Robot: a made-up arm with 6 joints.
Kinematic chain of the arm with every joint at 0, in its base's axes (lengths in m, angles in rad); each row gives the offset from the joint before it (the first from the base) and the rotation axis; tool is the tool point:
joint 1: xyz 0 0 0.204 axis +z
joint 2: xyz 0 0 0 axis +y
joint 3: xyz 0 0 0.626 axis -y
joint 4: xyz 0 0 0 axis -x
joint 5: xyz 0.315 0 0 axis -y
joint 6: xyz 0 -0.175 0 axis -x
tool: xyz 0 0 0
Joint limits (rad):
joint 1: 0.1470..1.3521
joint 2: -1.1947..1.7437
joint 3: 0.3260..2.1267
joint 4: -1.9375..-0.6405
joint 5: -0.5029..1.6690
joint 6: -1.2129..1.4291
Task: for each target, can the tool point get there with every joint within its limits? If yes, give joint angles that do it. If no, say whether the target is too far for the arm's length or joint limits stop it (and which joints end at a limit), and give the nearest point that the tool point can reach.
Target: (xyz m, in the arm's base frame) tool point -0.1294 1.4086 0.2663
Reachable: no: too far | nearest point 0.1513 0.9701 0.2493 | short by 0.521 m
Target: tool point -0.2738 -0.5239 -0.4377
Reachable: no: joint limits stop it (at a limit: joint 1, joint 2, joint 3) | nearest point 0.5130 0.0017 -0.2392 | short by 0.967 m
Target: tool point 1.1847 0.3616 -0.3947
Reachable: no: too far | nearest point 0.8603 0.2626 -0.1270 | short by 0.432 m
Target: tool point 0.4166 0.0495 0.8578
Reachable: yes | joints 0.4240 0.1025 0.5619 -0.7648 0.3264 0.6116
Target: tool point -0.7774 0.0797 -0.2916
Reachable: no: joint limits stop it (at a limit: joint 1, joint 2, joint 3, joint 4) | nearest point -0.8805 -0.2722 0.4805 | short by 0.855 m
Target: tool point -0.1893 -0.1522 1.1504
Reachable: yes | joints 0.2834 -0.2738 1.8952 -1.0090 0.9248 0.6529
